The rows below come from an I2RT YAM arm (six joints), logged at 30 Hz.
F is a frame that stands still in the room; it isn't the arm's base.
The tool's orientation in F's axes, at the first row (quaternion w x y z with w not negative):
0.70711, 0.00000, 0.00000, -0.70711
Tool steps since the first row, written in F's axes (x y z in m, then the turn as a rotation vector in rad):
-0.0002, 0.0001, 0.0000, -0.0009, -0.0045, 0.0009
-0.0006, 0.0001, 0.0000, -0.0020, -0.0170, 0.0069
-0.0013, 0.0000, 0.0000, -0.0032, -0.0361, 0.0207
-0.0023, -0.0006, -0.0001, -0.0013, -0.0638, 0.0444
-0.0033, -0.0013, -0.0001, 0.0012, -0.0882, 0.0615
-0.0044, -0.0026, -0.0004, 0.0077, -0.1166, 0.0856
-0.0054, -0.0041, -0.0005, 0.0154, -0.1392, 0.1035
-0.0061, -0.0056, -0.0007, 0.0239, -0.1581, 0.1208
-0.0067, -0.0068, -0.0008, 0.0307, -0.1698, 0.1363
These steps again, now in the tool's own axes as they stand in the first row. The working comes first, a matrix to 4 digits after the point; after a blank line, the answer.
The tool's axes in the first row as the columns of a matrix, in F's axes (used below as rounded here):
0.0000, 1.0000, 0.0000
-1.0000, 0.0000, 0.0000
0.0000, 0.0000, 1.0000

-0.0001, -0.0002, 0.0000, 0.0045, -0.0009, 0.0009
-0.0001, -0.0006, 0.0000, 0.0170, -0.0020, 0.0069
0.0000, -0.0013, 0.0000, 0.0361, -0.0032, 0.0207
0.0006, -0.0023, -0.0001, 0.0638, -0.0013, 0.0444
0.0013, -0.0033, -0.0001, 0.0882, 0.0012, 0.0615
0.0026, -0.0044, -0.0004, 0.1166, 0.0077, 0.0856
0.0041, -0.0054, -0.0005, 0.1392, 0.0154, 0.1035
0.0056, -0.0061, -0.0007, 0.1581, 0.0239, 0.1208
0.0068, -0.0067, -0.0008, 0.1698, 0.0307, 0.1363

